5 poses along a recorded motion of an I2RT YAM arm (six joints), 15 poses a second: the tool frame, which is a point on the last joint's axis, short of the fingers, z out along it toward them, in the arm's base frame.
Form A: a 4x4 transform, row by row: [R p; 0 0 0 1], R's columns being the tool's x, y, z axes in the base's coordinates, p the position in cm. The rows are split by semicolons.
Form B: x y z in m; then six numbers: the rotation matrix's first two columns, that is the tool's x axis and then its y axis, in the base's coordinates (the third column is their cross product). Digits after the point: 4 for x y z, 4 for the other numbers.
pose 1, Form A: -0.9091, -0.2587, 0.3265, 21.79; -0.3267, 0.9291, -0.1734, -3.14; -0.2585, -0.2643, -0.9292, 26.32; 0, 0, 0, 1
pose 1, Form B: 0.2179, -0.0314, 0.2632, -0.9091, -0.3267, -0.2585, -0.2587, 0.9291, -0.2643
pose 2, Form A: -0.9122, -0.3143, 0.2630, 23.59; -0.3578, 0.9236, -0.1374, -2.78; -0.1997, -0.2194, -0.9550, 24.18; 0, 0, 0, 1
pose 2, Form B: 0.2359, -0.0278, 0.2418, -0.9122, -0.3578, -0.1997, -0.3143, 0.9236, -0.2194
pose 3, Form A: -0.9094, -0.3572, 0.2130, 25.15; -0.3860, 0.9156, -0.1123, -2.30; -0.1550, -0.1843, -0.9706, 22.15; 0, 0, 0, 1
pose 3, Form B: 0.2515, -0.0230, 0.2215, -0.9094, -0.3860, -0.1550, -0.3572, 0.9156, -0.1843
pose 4, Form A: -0.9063, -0.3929, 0.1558, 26.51; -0.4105, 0.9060, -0.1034, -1.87; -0.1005, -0.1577, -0.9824, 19.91; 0, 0, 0, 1
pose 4, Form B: 0.2651, -0.0187, 0.1991, -0.9063, -0.4105, -0.1005, -0.3929, 0.9060, -0.1577
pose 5, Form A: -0.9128, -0.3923, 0.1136, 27.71; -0.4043, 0.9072, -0.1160, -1.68; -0.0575, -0.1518, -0.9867, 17.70; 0, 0, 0, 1
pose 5, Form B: 0.2771, -0.0168, 0.1770, -0.9128, -0.4043, -0.0575, -0.3923, 0.9072, -0.1518
